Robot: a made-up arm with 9 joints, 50 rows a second.
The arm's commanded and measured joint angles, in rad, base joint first. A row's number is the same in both.
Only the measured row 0 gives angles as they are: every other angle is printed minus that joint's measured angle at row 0.
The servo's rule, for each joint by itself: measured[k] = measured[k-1] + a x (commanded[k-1-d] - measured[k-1]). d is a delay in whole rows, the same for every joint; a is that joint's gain. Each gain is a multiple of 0.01, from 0.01 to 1. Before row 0 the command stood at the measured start. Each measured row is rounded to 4 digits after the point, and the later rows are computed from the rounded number. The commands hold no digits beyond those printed.
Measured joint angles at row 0:
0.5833 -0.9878 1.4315 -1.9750 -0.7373 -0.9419 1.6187 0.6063 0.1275
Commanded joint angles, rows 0 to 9:
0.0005 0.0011 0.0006 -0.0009 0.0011 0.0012 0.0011 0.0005 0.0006
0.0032 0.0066 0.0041 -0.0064 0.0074 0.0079 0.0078 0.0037 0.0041
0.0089 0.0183 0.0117 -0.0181 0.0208 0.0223 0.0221 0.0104 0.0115
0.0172 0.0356 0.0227 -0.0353 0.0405 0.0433 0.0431 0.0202 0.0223
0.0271 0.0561 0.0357 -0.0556 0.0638 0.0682 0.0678 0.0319 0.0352
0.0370 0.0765 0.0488 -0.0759 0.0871 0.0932 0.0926 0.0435 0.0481
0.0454 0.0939 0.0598 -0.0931 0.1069 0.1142 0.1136 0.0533 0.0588
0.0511 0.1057 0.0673 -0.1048 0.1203 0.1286 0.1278 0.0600 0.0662
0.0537 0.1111 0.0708 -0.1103 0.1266 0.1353 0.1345 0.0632 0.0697
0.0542 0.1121 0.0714 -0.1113 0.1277 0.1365 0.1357 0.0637 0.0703
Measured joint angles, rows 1 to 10:
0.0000 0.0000 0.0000 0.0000 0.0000 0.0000 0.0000 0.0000 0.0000
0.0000 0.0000 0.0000 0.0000 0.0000 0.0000 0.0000 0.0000 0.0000
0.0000 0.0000 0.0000 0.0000 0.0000 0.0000 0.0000 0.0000 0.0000
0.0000 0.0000 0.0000 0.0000 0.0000 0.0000 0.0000 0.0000 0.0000
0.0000 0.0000 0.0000 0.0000 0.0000 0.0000 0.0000 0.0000 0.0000
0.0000 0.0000 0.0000 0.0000 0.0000 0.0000 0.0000 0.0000 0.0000
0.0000 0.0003 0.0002 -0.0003 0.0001 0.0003 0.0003 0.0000 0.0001
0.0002 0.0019 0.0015 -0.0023 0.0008 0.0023 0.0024 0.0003 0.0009
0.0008 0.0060 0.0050 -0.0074 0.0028 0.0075 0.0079 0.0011 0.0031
0.0019 0.0134 0.0110 -0.0163 0.0066 0.0168 0.0178 0.0026 0.0071
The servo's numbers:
d 6
a 0.07 0.25 0.34 0.32 0.10 0.26 0.28 0.08 0.21

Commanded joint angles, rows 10 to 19:
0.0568 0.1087 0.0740 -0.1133 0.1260 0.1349 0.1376 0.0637 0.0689
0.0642 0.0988 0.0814 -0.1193 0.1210 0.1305 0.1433 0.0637 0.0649
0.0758 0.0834 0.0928 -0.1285 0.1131 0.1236 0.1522 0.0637 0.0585
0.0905 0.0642 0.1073 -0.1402 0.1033 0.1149 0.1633 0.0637 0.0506
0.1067 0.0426 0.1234 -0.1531 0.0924 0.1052 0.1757 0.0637 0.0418
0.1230 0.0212 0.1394 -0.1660 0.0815 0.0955 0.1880 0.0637 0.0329
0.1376 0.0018 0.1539 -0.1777 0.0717 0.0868 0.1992 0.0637 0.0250
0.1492 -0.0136 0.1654 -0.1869 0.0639 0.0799 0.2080 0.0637 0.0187
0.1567 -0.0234 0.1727 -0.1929 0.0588 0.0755 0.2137 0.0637 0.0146
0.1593 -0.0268 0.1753 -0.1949 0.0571 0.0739 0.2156 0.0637 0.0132
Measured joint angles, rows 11 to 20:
0.0037 0.0241 0.0194 -0.0289 0.0123 0.0302 0.0318 0.0049 0.0130
0.0060 0.0372 0.0294 -0.0439 0.0198 0.0466 0.0488 0.0080 0.0204
0.0088 0.0514 0.0397 -0.0596 0.0285 0.0642 0.0669 0.0116 0.0285
0.0118 0.0650 0.0491 -0.0741 0.0377 0.0809 0.0840 0.0155 0.0364
0.0147 0.0765 0.0565 -0.0857 0.0466 0.0950 0.0981 0.0193 0.0434
0.0175 0.0854 0.0616 -0.0939 0.0547 0.1058 0.1086 0.0229 0.0490
0.0203 0.0912 0.0658 -0.1001 0.0618 0.1134 0.1167 0.0262 0.0532
0.0234 0.0931 0.0711 -0.1062 0.0677 0.1178 0.1241 0.0292 0.0557
0.0271 0.0907 0.0785 -0.1133 0.0722 0.1193 0.1320 0.0320 0.0563
0.0315 0.0841 0.0883 -0.1219 0.0753 0.1182 0.1408 0.0345 0.0551

